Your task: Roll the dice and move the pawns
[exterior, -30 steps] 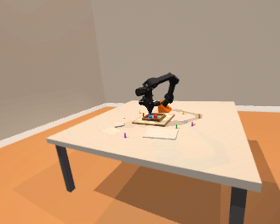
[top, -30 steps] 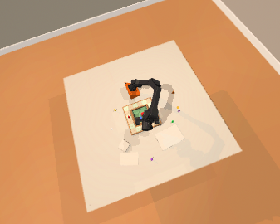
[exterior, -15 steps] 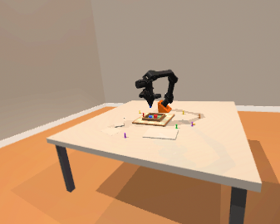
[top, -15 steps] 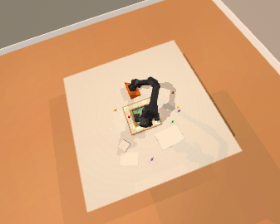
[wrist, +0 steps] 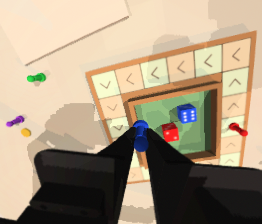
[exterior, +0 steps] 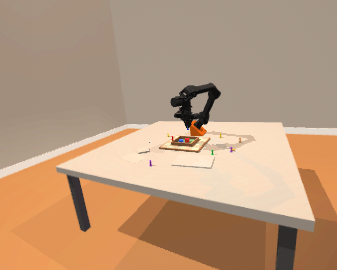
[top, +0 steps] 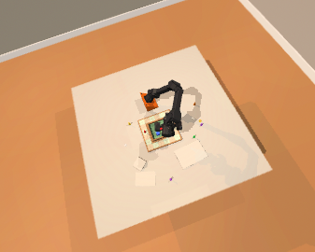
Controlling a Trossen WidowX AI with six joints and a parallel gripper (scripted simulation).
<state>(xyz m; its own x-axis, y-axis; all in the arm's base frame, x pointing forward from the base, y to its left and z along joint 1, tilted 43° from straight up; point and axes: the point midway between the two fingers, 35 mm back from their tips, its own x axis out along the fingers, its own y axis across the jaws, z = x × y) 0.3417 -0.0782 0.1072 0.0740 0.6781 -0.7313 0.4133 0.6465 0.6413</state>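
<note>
Right now the green tray is 80 mm behind my gripper tip, 50 mm to the right of it and 130 mm below it. Also, from my gripper tip: blue pawn (10 mm above); green pawn (100 mm ahead, 170 mm to the left, 120 mm below); red pawn (120 mm behind, 160 mm to the right, 110 mm below).
</note>
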